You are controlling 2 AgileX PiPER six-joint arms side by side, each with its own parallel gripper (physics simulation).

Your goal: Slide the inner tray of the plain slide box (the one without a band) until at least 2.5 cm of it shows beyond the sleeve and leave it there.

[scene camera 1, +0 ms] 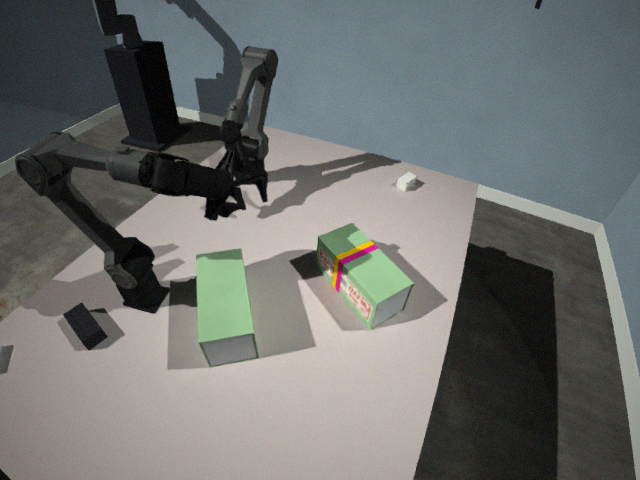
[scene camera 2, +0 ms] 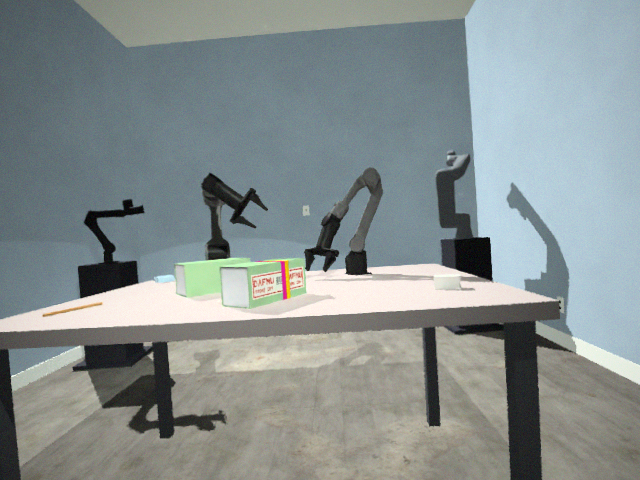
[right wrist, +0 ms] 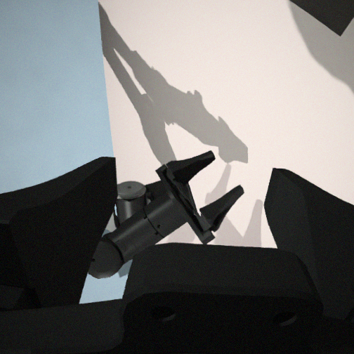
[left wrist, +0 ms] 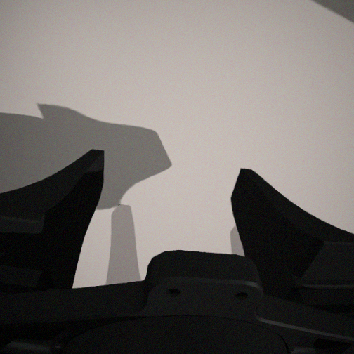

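Note:
The plain green slide box (scene camera 1: 223, 294) (scene camera 2: 206, 277) lies flat on the table. Its pale tray end (scene camera 1: 231, 350) (scene camera 2: 180, 279) looks flush with the sleeve at the near end; its far end is hidden. The similar box with a yellow and magenta band (scene camera 1: 379, 276) (scene camera 2: 240, 285) lies beside it at an angle. My left gripper (scene camera 1: 253, 192) (scene camera 2: 317, 267) (left wrist: 171, 175) (right wrist: 226, 170) is open, low over the table behind the boxes and touching neither. My right gripper (scene camera 1: 227, 210) (scene camera 2: 260, 217) (right wrist: 192, 181) is open and empty, higher above the table behind the plain box.
In scene camera 1 the two grippers overlap. A white block (scene camera 1: 406, 181) (scene camera 2: 447, 282) lies at the back right, a black block (scene camera 1: 85, 325) at the left. An orange stick (scene camera 2: 72, 309) and a light blue thing (scene camera 2: 164, 279) lie on the table (scene camera 1: 330, 413).

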